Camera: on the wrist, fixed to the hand. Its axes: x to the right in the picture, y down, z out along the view.
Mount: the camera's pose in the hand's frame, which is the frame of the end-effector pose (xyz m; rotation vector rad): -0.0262 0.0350 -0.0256 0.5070 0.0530 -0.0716
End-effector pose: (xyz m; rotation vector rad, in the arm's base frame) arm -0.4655 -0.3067 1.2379 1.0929 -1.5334 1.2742
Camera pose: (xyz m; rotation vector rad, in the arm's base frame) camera -0.4904 -0.2750 1.2072 1.3997 -1.1443 1.6772
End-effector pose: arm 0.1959 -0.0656 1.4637 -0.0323 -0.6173 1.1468
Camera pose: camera 0.1717 -0.0658 1.4192 0.3884 -0.2654 1.2007
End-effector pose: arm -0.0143 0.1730 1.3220 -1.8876 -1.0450 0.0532
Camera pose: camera 0.0026 0.1304 1.3004 -1.3854 -0.9548 0.2060
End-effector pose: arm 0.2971 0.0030 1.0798 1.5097 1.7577 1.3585
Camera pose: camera 0.3004 -0.0339 1.1144 1.6452 2.2866 0.9650
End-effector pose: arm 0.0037 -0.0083 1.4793 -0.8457 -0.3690 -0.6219
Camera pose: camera 0.0077 -0.0013 1.4293 -0.3320 -0.4843 -0.5806
